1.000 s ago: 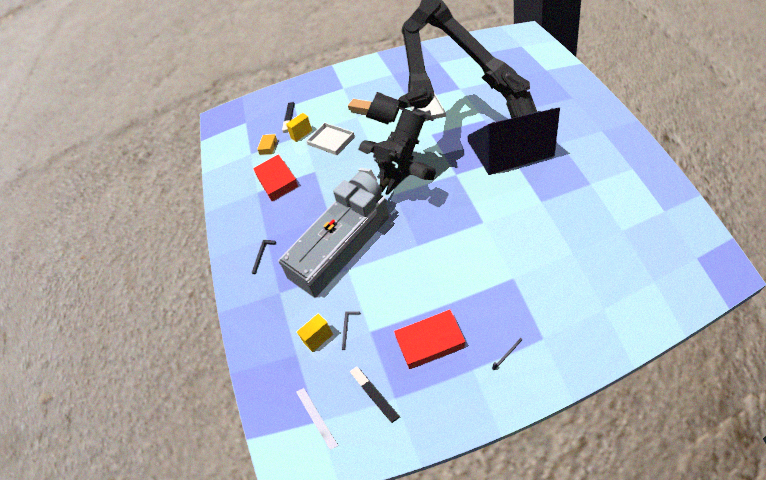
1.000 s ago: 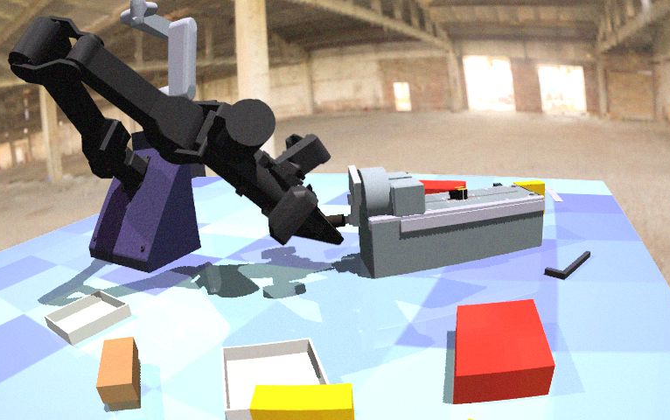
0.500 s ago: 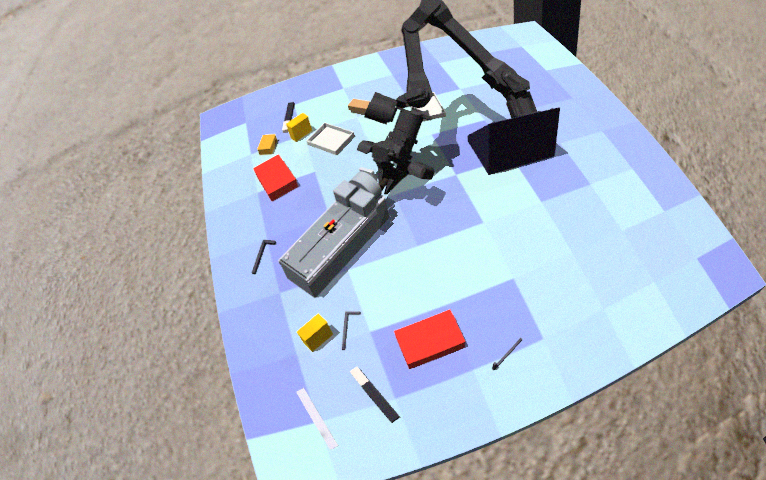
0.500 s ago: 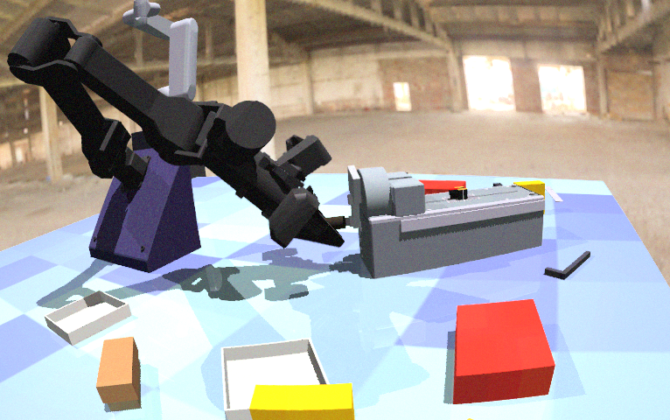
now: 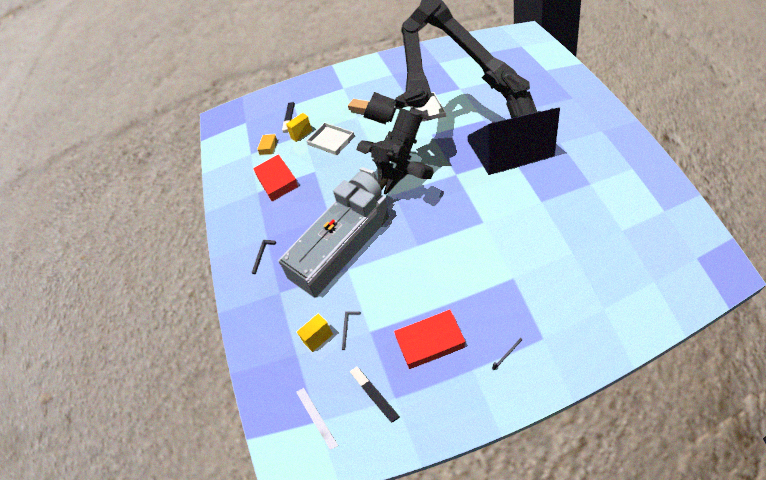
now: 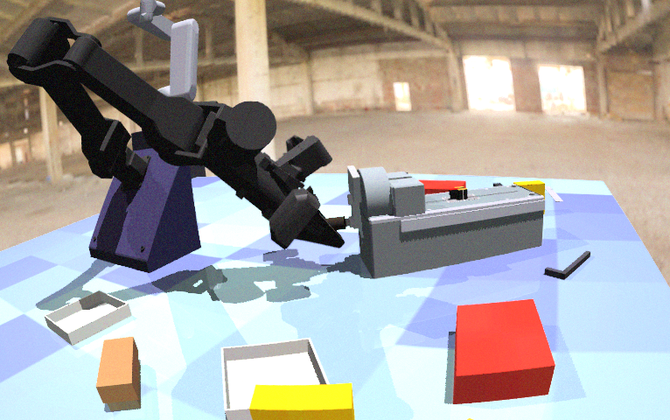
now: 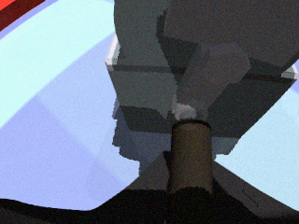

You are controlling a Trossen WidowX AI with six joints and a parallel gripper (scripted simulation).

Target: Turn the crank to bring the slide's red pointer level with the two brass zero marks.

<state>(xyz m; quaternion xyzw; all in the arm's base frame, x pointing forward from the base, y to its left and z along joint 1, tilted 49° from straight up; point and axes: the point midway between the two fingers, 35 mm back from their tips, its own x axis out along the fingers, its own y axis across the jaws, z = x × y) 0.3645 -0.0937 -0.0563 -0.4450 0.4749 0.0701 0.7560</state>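
My gripper tip is now 30 mm below the dark crank handle, 20 mm past it and 10 mm to the left of it. The rest, counted from my gripper tip: red pointer (140 mm ahead, 70 mm to the left, 50 mm above); tan block (350 mm to the right, 80 mm behind, 20 mm below).
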